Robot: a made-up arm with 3 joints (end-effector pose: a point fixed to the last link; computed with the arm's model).
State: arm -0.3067 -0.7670 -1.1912
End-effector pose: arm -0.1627 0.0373 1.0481 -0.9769 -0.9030 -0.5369
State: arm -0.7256 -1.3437 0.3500
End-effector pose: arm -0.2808 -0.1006 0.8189 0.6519 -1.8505 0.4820
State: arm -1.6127 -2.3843 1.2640
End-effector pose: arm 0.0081 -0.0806 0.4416 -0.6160 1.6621 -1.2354
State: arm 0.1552 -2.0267 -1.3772
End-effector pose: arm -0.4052 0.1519 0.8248 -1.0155 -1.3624 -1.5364
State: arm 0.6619 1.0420 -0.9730
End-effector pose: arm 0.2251 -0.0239 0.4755 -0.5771 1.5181 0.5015
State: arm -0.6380 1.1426 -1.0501
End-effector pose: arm 0.3032 0.2493 0.7927 -1.1774 0.2962 0.7672
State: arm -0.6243 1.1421 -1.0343
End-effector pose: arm 0.3056 0.2458 0.7889 -1.1580 0.3155 0.7629
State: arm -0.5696 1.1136 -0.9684
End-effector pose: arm 0.3122 0.2299 0.7831 -1.0758 0.3693 0.7279
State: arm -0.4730 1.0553 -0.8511
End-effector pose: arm 0.3210 0.2006 0.7748 -0.9309 0.4520 0.6550
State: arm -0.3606 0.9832 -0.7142
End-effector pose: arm 0.3271 0.1658 0.7654 -0.7648 0.5352 0.5592
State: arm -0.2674 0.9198 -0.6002
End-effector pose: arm 0.3288 0.1370 0.7583 -0.6296 0.5928 0.4717
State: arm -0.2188 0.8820 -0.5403
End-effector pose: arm 0.3283 0.1219 0.7561 -0.5598 0.6155 0.4221
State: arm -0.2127 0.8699 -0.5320
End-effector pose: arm 0.3277 0.1195 0.7585 -0.5503 0.6114 0.4128
